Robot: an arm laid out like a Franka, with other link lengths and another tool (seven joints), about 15 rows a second.
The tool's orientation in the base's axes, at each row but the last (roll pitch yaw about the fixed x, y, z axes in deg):
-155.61 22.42 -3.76
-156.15 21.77 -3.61
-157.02 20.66 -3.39
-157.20 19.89 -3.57
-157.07 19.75 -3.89
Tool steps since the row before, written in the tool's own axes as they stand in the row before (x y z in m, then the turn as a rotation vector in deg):
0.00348 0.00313 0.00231 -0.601 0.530 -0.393
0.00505 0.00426 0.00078 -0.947 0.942 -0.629
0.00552 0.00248 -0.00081 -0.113 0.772 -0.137
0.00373 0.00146 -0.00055 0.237 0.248 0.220
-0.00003 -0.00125 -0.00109 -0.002 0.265 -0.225
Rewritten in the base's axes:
0.00179 -0.00202 -0.00447 -0.544 -0.611 0.358
0.00355 -0.00381 -0.00414 -0.876 -1.063 0.532
0.00492 -0.00290 -0.00216 -0.212 -0.753 -0.124
0.00338 -0.00177 -0.00132 0.112 -0.151 -0.362
0.00052 0.00069 0.00141 0.011 -0.333 0.099

